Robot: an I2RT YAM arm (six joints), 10 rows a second.
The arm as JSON. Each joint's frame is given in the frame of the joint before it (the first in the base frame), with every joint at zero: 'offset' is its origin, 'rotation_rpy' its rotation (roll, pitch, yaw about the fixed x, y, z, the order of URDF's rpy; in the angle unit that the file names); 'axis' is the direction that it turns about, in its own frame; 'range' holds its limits. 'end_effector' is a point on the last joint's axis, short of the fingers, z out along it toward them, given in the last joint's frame.
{
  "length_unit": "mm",
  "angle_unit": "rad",
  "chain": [
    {
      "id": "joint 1",
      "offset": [
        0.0,
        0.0,
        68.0
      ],
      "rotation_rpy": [
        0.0,
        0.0,
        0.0
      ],
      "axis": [
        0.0,
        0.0,
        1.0
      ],
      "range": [
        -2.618,
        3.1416
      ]
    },
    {
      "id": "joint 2",
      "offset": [
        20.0,
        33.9,
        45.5
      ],
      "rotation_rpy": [
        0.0,
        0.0,
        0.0
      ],
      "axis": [
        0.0,
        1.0,
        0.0
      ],
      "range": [
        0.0,
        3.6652
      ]
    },
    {
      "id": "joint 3",
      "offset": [
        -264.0,
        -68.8,
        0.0
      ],
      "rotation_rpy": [
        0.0,
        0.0,
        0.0
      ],
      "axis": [
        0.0,
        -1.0,
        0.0
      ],
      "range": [
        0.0,
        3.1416
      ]
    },
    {
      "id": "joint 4",
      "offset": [
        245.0,
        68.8,
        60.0
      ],
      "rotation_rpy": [
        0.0,
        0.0,
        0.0
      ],
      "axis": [
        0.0,
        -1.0,
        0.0
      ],
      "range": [
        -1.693,
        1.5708
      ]
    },
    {
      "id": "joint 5",
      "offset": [
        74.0,
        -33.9,
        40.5
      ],
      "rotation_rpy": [
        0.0,
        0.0,
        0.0
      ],
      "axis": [
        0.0,
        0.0,
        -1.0
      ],
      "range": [
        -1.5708,
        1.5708
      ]
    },
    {
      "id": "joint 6",
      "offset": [
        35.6,
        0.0,
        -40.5
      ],
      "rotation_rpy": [
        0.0,
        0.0,
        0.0
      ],
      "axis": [
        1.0,
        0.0,
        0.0
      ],
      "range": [
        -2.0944,
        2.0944
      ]
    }
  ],
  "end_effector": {
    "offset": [
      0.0,
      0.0,
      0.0
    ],
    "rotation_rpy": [
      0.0,
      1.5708,
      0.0
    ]
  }
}
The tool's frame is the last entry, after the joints.
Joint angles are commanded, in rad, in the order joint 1, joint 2, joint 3, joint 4, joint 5, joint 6. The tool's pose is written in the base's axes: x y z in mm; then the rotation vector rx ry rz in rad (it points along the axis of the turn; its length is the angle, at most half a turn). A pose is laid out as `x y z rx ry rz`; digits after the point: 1 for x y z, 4 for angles.
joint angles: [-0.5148 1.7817 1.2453 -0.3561 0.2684 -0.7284]
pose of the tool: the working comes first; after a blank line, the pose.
Where each joint sits with the arm in this pose, in the base's axes (m; each line is computed from the numbers above, not from the rounded line before):
joint 1: 0.0000 0.0000 0.0680
joint 2: 0.0341 0.0197 0.1135
joint 3: 0.0483 -0.0674 0.3717
joint 4: 0.2922 -0.1263 0.2980
joint 5: 0.3434 -0.1942 0.2658
joint 6: 0.3300 -0.1975 0.2137
the tool: 0.3300 -0.1975 0.2137

330.0 -197.5 213.7 -0.1552 2.6185 -0.8258
